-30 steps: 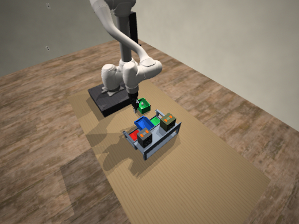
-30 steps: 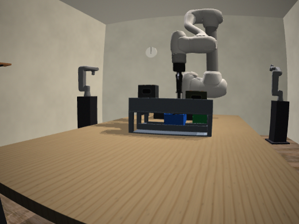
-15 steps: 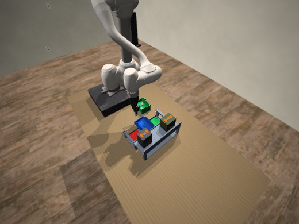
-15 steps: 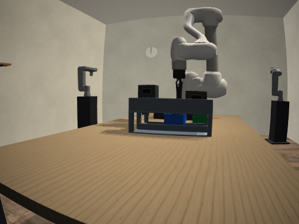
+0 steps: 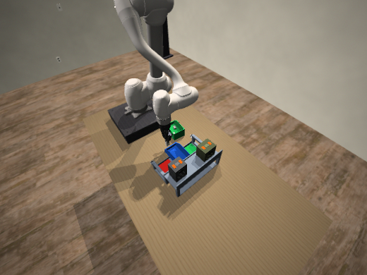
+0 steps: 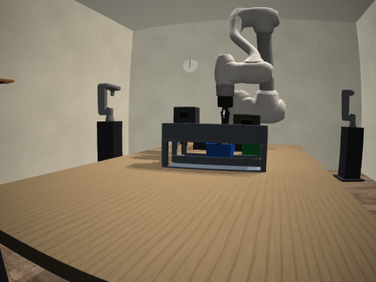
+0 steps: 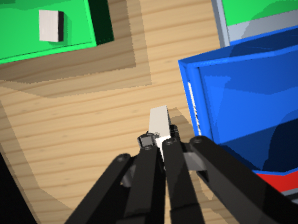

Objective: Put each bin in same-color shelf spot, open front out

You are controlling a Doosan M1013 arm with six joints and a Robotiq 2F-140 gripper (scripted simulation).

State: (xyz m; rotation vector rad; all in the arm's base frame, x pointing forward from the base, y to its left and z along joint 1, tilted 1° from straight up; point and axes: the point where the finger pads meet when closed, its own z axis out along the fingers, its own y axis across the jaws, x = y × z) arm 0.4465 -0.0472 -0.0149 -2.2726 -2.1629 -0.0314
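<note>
Now: the blue bin 120 mm ahead of my hand, 10 mm to the right of it and 20 mm below it. Also, from my hand: olive box 280 mm ahead, 100 mm to the left, 80 mm above; then black box 260 mm ahead, 130 mm to the right, 90 mm above; then green bin 100 mm behind, 150 mm to the left, 40 mm below.
</note>
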